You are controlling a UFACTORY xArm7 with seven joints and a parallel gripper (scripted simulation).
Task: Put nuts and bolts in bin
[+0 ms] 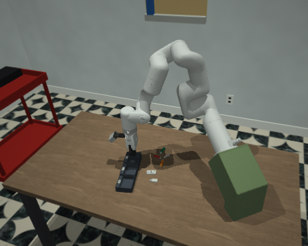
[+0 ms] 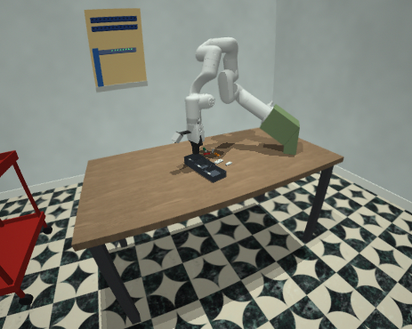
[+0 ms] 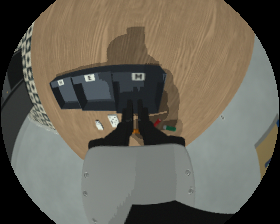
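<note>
Right now my hand is 1 cm short of the bin, 8 cm to the right of it and 6 cm above it. Also, from my hand: red piece: 12 cm behind, 7 cm to the right, 8 cm below; then white dotted tile: 11 cm behind, 6 cm to the left, 8 cm below; then orange piece: 16 cm behind, 2 cm to the right, 8 cm below.
</note>
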